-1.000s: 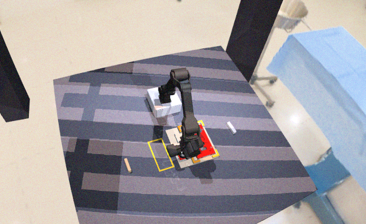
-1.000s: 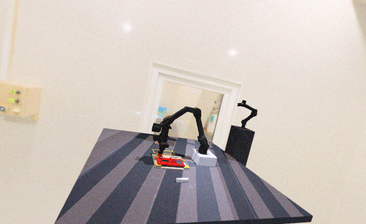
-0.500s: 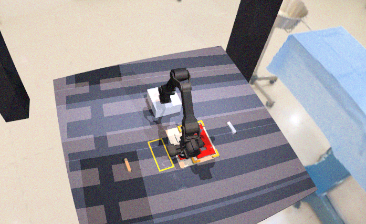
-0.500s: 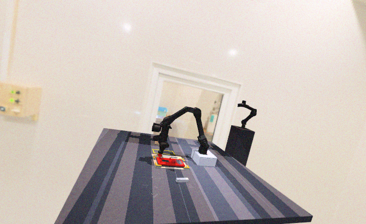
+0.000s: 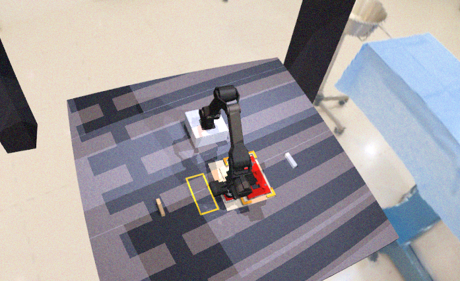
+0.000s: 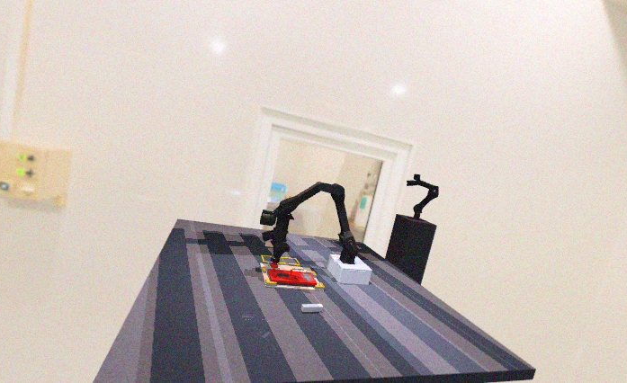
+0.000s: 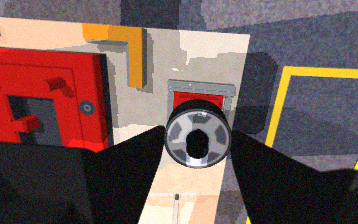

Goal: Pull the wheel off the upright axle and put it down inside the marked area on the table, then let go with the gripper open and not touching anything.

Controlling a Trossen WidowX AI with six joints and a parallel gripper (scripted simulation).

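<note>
My gripper tip is now right at the wheel. Also, from my gripper tip: small wooden block 300 mm to the right, 30 mm below, 10 mm behind; small white block 350 mm to the left, 110 mm behind, 30 mm below; upright axle 10 mm below.
</note>
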